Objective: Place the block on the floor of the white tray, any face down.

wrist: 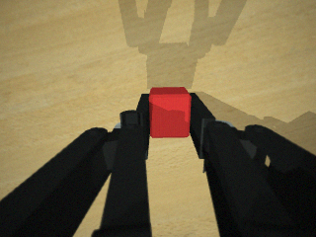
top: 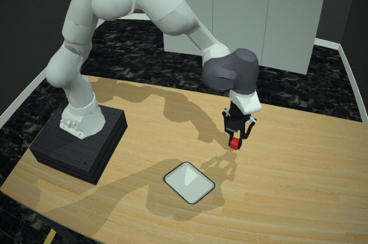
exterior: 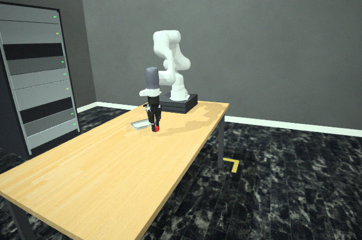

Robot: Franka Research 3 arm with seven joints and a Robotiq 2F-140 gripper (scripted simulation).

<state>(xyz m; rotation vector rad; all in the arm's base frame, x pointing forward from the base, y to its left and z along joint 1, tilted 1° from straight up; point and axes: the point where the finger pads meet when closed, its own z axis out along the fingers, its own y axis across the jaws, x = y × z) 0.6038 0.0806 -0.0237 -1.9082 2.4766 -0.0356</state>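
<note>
Right now the white tray is 20 cm to the right of my hand, 14 cm behind it and 6 cm below it. From my hand the other things lie so: red block: 2 cm below.
</note>
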